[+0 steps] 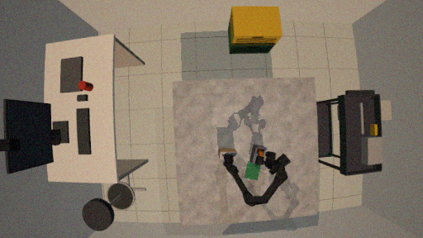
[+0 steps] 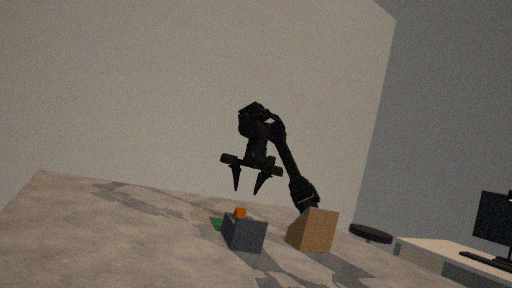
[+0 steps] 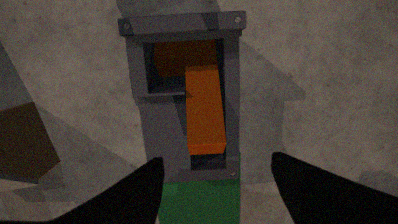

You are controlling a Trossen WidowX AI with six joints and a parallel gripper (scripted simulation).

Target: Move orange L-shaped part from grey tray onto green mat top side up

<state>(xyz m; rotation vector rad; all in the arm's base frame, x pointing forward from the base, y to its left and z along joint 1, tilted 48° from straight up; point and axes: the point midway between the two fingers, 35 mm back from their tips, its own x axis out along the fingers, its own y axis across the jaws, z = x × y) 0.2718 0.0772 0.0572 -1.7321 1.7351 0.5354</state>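
The orange L-shaped part lies 11 cm below my gripper tip, 3 cm to the left of it and 1 cm behind it. The rest, counted from my gripper tip: green mat (16 cm below, 14 cm to the right, 4 cm behind).
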